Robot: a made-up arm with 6 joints.
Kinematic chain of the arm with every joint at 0, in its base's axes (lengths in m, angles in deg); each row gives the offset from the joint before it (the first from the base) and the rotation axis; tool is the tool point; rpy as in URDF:
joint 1: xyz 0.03 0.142 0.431 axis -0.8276 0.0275 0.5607
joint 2: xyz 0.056 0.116 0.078 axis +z
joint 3: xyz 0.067 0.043 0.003 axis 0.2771 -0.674 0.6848
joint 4: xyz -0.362 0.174 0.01 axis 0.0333 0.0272 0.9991
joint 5: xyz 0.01 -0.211 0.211 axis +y
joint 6: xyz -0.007 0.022 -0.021 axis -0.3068 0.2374 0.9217
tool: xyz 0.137 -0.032 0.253 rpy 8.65 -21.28 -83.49
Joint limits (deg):
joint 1: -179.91..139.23
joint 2: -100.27..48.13
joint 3: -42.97..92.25
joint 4: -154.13..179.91
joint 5: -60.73..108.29
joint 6: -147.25..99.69
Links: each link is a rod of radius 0.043 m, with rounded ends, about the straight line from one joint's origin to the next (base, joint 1, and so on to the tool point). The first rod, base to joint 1, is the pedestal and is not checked.
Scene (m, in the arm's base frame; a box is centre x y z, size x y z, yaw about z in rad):
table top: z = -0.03
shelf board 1: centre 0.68 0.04 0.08 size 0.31 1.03 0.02 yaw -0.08
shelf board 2: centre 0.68 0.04 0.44 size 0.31 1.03 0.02 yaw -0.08
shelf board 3: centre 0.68 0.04 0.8 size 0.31 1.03 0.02 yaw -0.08
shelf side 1: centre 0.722 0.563 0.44 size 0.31 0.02 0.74 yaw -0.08
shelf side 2: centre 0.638 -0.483 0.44 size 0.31 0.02 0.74 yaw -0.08
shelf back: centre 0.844 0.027 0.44 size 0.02 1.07 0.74 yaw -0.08
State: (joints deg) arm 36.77 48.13 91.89 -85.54 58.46 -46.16
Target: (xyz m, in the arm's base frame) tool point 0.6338 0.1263 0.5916
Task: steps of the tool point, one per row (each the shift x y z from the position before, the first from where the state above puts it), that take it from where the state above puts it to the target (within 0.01 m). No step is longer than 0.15 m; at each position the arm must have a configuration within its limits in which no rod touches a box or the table.
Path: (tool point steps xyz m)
1: -0.0701 -0.0046 0.0078
2: -0.0808 0.0053 -0.0007
3: -0.0881 0.0185 -0.0070
4: 0.0322 0.0092 0.0915
5: 0.0276 0.0387 0.0869
6: 0.0181 0.0649 0.0749
7: 0.0046 0.0849 0.0569
8: -0.0116 0.0973 0.0345
9: 0.0898 -0.0017 0.0110
10: 0.0814 -0.0066 -0.0011
11: 0.0681 -0.0109 -0.0099

